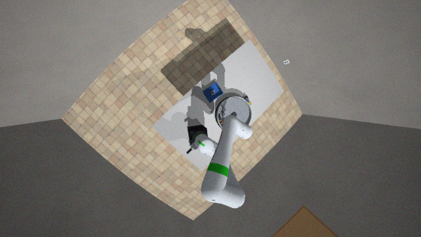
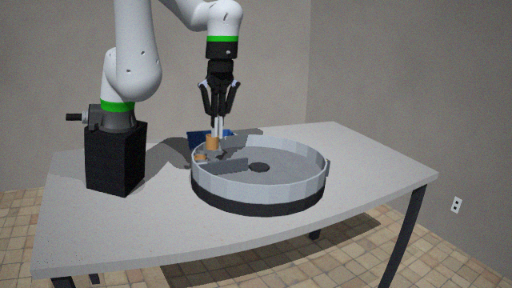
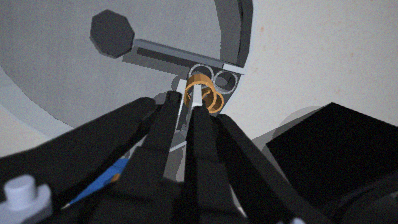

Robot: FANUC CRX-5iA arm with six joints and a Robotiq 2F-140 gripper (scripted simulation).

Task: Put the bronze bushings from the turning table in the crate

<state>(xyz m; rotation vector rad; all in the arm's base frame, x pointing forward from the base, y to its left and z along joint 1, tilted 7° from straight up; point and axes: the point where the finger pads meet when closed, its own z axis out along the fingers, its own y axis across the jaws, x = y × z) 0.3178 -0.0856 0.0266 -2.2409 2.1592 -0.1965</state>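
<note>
My hand is 33 cm to the right of the blue crate, 16 cm above it and 10 cm short of it. Round my hand: grey turning table 15 cm ahead, 14 cm below, 3 cm to the right.
</note>
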